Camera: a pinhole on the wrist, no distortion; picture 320 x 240 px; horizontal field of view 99.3 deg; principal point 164.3 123.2 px. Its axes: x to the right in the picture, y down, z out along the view. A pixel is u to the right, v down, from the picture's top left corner.
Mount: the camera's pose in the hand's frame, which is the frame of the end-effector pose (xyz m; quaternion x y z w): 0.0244 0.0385 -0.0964 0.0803 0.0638 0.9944 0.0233
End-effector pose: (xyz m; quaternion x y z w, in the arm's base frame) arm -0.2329 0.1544 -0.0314 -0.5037 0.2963 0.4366 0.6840
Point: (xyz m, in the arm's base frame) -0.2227 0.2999 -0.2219
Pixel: 64.1 100.7
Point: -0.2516 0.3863 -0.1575
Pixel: 121.7 111.1
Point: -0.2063 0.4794 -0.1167
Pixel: 131.7 134.6
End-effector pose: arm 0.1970 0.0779 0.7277 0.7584 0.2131 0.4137 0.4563
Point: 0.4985 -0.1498 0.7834
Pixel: 183.9 109.3
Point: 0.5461 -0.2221 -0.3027
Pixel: outside the picture
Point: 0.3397 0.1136 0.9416
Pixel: 59.2 43.2
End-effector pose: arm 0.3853 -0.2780 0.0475 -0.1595 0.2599 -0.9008 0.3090
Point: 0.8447 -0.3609 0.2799
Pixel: 270.9 116.4
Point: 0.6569 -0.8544 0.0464
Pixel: 153.0 8.7
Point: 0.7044 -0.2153 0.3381
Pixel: 280.5 180.1
